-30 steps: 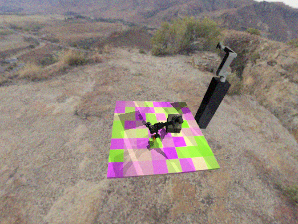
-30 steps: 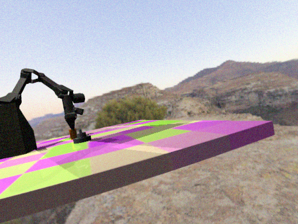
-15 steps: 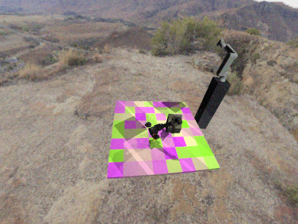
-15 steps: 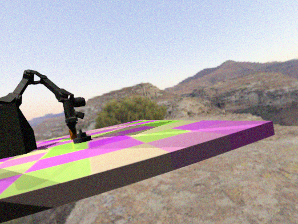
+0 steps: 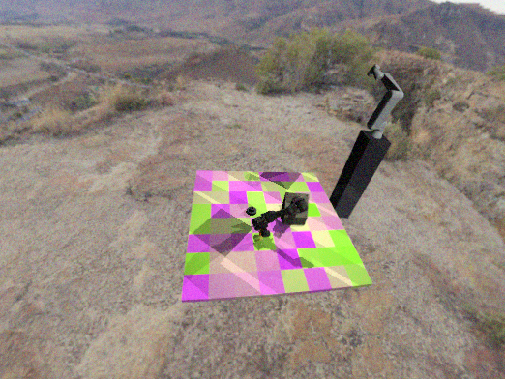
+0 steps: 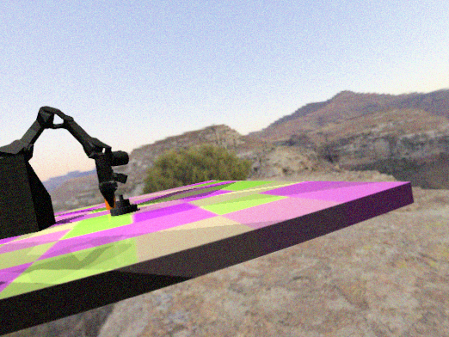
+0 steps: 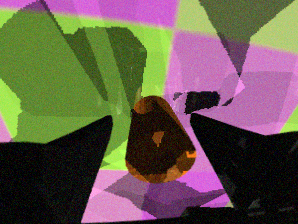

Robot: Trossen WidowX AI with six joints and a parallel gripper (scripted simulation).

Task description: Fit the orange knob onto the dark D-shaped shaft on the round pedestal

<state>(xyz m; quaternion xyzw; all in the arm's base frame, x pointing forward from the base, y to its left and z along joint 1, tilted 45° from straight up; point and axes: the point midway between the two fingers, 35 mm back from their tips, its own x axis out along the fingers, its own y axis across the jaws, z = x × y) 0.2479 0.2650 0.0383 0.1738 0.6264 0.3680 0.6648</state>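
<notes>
The round dark pedestal is 9 cm ahead of my gripper tip, 23 cm to the right of it and 2 cm above it. From my gripper tip the other things lie so: orange knob (2 cm above).
</notes>
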